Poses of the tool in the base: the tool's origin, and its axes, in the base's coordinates. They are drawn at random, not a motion.
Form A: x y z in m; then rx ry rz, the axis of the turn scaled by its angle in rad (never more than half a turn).
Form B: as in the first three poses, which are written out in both.
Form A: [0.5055 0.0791 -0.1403 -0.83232 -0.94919 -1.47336]
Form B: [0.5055 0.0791 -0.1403 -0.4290 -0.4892 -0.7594 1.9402]
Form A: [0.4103 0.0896 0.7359 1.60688 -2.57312 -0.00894]
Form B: [0.4103 0.0896 0.7359 0.5297 -0.8482 -0.0029 3.0337]
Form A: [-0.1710 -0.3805 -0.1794 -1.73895 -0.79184 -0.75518]
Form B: [-0.1710 -0.3805 -0.1794 -0.8464 -0.3854 -0.3676 2.0546]
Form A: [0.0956 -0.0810 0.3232 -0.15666 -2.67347 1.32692]
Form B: [0.0956 -0.0810 0.3232 -0.0524 -0.8945 0.4440 2.9888]
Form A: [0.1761 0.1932 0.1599 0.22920 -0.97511 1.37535]
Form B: [0.1761 0.1932 0.1599 0.1347 -0.5731 0.8083 1.7015]
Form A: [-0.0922 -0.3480 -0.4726 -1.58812 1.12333 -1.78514]
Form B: [-0.0922 -0.3480 -0.4726 -0.6015 0.4255 -0.6761 2.6402]
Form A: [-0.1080 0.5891 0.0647 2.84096 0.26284 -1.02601]
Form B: [-0.1080 0.5891 0.0647 0.9370 0.0867 -0.3384 3.0320]
